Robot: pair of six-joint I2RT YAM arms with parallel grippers.
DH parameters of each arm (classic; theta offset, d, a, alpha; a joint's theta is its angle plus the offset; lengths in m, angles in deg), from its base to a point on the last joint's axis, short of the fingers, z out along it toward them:
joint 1: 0 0.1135 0.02 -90
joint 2: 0 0 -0.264 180
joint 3: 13.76 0 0.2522 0
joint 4: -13.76 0 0.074 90
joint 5: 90 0 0 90
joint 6: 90 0.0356 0 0
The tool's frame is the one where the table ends.
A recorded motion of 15 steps. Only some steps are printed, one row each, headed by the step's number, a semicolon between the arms.
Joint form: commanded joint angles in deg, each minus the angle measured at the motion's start. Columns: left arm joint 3, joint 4, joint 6, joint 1, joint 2, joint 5; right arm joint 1, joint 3, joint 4, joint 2, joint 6, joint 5.
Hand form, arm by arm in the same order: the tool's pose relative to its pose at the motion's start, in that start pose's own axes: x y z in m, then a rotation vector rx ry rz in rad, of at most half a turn. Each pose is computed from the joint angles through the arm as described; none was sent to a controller.
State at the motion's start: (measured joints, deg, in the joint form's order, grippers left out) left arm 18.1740 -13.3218 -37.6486 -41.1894 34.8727 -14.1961; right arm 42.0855 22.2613 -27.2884 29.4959 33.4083 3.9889
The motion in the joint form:
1: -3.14 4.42 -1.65 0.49 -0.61 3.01; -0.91 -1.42 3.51 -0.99 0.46 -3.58
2: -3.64 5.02 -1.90 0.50 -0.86 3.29; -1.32 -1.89 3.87 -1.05 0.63 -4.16
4: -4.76 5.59 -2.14 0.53 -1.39 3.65; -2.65 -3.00 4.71 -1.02 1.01 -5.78
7: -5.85 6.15 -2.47 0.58 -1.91 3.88; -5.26 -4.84 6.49 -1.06 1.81 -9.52
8: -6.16 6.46 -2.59 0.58 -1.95 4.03; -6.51 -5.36 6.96 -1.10 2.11 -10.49
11: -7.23 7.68 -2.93 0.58 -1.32 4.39; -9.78 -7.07 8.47 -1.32 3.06 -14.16
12: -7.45 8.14 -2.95 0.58 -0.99 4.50; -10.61 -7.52 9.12 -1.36 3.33 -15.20
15: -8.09 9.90 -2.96 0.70 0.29 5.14; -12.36 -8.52 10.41 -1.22 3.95 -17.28
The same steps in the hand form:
1: 0.0084 0.0043 0.0046 0.0547 0.0036 -0.0401; 0.0002 0.0001 0.0016 -0.0705 -0.0172 0.0187
2: 0.0097 0.0050 0.0050 0.0621 0.0019 -0.0458; 0.0014 -0.0012 0.0028 -0.0734 -0.0140 0.0253
4: 0.0138 0.0077 0.0058 0.0665 0.0060 -0.0500; 0.0040 -0.0052 0.0061 -0.0779 -0.0045 0.0438
7: 0.0177 0.0103 0.0067 0.0688 0.0084 -0.0561; 0.0076 -0.0116 0.0110 -0.1007 0.0107 0.0812
8: 0.0188 0.0109 0.0071 0.0713 0.0096 -0.0583; 0.0080 -0.0145 0.0122 -0.0999 0.0098 0.0979
11: 0.0233 0.0132 0.0100 0.0710 0.0201 -0.0624; 0.0107 -0.0223 0.0159 -0.1153 0.0167 0.1440
12: 0.0242 0.0135 0.0110 0.0715 0.0225 -0.0624; 0.0111 -0.0240 0.0168 -0.1231 0.0158 0.1555
15: 0.0266 0.0143 0.0142 0.0770 0.0307 -0.0628; 0.0125 -0.0281 0.0191 -0.1348 0.0179 0.1814

